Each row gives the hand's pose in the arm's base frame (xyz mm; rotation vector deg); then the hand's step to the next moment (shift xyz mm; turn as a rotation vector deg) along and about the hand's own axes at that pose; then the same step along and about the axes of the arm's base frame.
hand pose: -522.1 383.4 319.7 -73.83 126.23 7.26
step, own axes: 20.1 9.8 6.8 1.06 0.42 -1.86
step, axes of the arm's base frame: -12.5 -7.8 -18.1 -1.54 -1.26 0.90
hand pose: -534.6 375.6 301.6 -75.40 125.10 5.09
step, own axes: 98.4 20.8 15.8 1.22 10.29 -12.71
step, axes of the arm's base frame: -44.0 -61.6 -68.1 -14.58 -0.05 7.51
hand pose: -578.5 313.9 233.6 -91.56 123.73 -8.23
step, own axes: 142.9 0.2 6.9 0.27 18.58 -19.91
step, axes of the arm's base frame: -30.1 -131.5 -47.7 -24.63 2.24 11.40
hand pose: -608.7 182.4 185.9 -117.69 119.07 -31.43
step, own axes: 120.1 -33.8 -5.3 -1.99 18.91 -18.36
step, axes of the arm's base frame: 24.9 -117.6 33.8 -24.28 4.25 9.55
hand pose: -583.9 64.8 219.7 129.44 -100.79 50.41
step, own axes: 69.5 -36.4 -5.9 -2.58 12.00 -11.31
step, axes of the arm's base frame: 41.4 -44.6 49.9 -15.47 3.65 5.09
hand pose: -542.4 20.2 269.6 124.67 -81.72 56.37
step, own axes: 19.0 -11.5 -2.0 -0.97 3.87 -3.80
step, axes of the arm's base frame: 14.4 -6.2 15.9 -5.08 1.36 1.65
